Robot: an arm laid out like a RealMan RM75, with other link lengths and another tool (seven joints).
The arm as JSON. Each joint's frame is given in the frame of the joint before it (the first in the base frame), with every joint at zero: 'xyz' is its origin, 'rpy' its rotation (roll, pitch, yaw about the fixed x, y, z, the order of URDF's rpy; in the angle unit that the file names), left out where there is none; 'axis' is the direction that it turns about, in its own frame. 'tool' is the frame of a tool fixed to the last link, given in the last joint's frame.
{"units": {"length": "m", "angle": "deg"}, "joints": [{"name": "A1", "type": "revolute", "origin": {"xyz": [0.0, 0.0, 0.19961]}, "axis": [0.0, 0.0, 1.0]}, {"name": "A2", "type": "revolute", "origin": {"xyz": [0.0, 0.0, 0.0], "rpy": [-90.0, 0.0, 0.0]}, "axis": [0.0, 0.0, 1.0]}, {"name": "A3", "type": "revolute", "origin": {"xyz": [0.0, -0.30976, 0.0], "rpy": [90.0, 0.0, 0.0]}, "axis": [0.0, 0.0, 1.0]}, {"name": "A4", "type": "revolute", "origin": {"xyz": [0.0, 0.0, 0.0], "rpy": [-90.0, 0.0, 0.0]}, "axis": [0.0, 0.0, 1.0]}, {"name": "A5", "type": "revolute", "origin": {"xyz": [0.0, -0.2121, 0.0], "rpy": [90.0, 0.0, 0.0]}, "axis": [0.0, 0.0, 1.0]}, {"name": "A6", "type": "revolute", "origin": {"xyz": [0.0, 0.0, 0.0], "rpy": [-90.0, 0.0, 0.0]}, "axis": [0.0, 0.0, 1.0]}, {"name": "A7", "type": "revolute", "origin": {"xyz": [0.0, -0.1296, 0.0], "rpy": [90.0, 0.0, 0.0]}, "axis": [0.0, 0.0, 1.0]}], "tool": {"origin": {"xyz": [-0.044, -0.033, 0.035], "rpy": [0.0, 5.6, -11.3]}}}
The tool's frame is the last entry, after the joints.
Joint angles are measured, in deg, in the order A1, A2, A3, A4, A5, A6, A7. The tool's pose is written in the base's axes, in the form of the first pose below.
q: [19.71 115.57 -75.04 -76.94 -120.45 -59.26 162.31]
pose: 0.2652 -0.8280 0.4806 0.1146 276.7 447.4 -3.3
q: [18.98 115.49 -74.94 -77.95 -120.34 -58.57 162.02]
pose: 0.2749 -0.8268 0.4761 0.1193 277.0 446.1 2.6
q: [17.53 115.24 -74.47 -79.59 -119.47 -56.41 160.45]
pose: 0.2998 -0.8235 0.4629 0.1329 278.1 444.4 17.2
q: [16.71 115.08 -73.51 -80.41 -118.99 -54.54 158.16]
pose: 0.3251 -0.8213 0.4473 0.1407 279.8 444.6 31.2
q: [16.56 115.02 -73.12 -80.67 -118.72 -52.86 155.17]
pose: 0.3453 -0.8250 0.4245 0.1411 277.3 446.8 39.6
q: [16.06 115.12 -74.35 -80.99 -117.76 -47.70 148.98]
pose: 0.3843 -0.8321 0.3742 0.1410 268.4 450.2 48.0
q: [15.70 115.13 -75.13 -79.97 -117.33 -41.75 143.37]
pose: 0.4294 -0.8272 0.3365 0.1345 268.9 453.5 57.8
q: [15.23 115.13 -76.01 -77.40 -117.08 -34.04 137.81]
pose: 0.4825 -0.8108 0.3091 0.1194 279.8 455.6 67.6
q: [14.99 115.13 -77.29 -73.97 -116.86 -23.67 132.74]
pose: 0.5477 -0.7801 0.2853 0.1004 293.9 456.7 80.2
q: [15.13 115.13 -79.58 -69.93 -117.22 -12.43 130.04]
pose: 0.6064 -0.7437 0.2700 0.0794 307.7 455.8 88.0
